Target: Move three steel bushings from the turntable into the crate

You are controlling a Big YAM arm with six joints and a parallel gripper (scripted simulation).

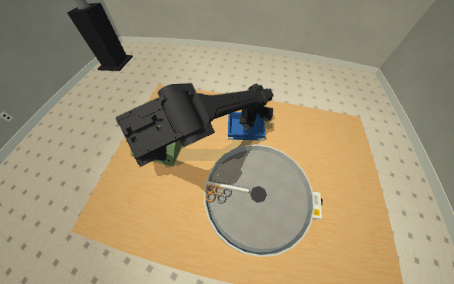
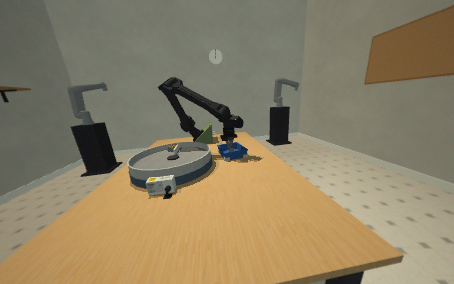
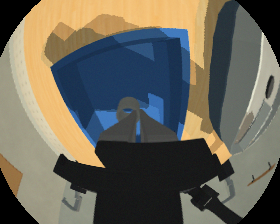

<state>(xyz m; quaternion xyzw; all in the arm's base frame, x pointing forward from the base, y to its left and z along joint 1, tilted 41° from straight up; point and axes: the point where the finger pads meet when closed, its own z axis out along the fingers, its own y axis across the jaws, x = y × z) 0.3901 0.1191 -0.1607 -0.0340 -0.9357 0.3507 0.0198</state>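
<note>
The blue crate is 1 cm to the left of my hand and 1 cm below it. Round my hand: grey turntable 8 cm ahead, 34 cm to the right, 1 cm above.
</note>
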